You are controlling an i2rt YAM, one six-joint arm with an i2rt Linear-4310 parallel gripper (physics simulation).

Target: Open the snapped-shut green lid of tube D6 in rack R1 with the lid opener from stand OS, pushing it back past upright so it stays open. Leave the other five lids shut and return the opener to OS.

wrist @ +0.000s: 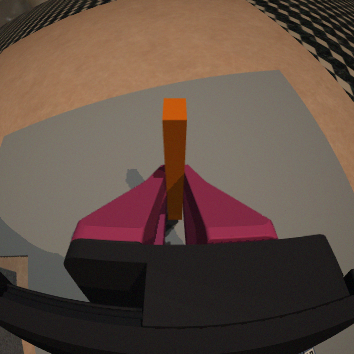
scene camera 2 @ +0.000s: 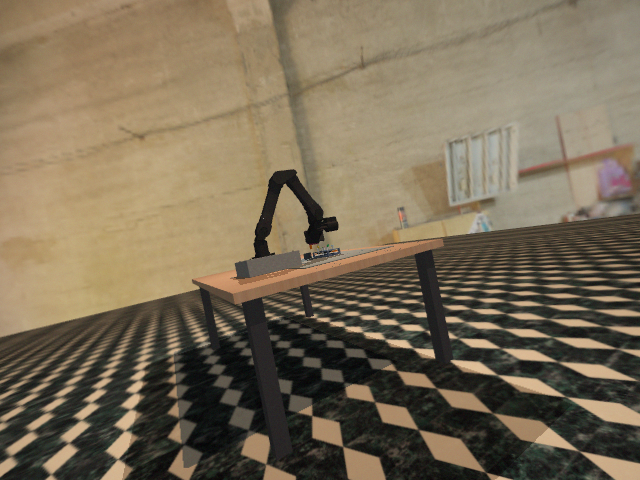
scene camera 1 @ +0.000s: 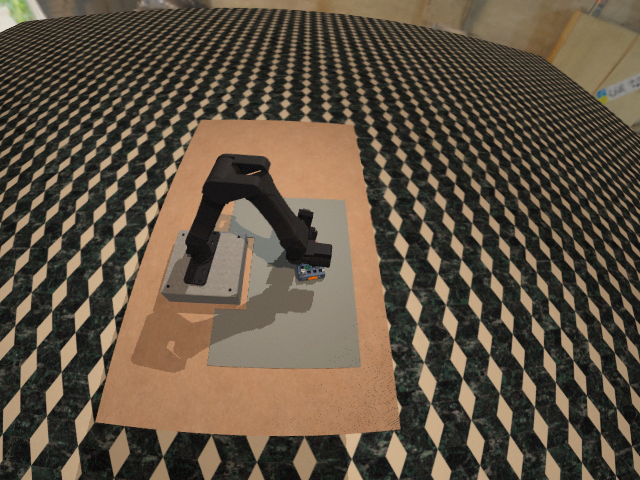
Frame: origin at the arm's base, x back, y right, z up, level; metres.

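Seen in the pictures: gripper, between the fingertips: [wrist: 174, 173] [scene camera 2: 310, 244]; arm's base, origin of its link: [scene camera 2: 263, 257] [scene camera 1: 203, 257].
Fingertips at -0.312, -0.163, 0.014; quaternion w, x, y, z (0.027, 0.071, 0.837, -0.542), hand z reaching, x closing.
Note:
Pixels of each thing's top centre, then the offset from my fingertips to it, as dx, dy, dz. Level surfaces: height alone.
- orange lid opener, centre of its top: [wrist: 161, 117] -0.001, +0.006, +0.052
- grey mat, height of its surface: dz -0.078
- small blue rack R1, centre of its top: [scene camera 1: 310, 254] [scene camera 2: 324, 243] -0.035, +0.118, -0.013
- brown table, height of its surface: dz -0.081
My gripper [wrist: 174, 173] [scene camera 2: 311, 242] is shut on the orange lid opener [wrist: 174, 140], a straight bar that sticks out past the magenta fingers over the grey mat [wrist: 246, 140]. In scene camera 1 the gripper head hangs right over the small blue rack R1 [scene camera 1: 311, 273] [scene camera 2: 324, 252] and covers most of it. The rack's tubes and the green lid of D6 are hidden under the gripper or too small to tell. The rack does not show in the wrist view. I cannot make out stand OS.
The grey mat [scene camera 1: 309, 333] lies on the brown table [scene camera 1: 270, 405] [scene camera 2: 366, 259]. The arm's grey base block [scene camera 1: 228, 276] [scene camera 2: 268, 265] stands to the left of the rack. The floor is checkered tiles.

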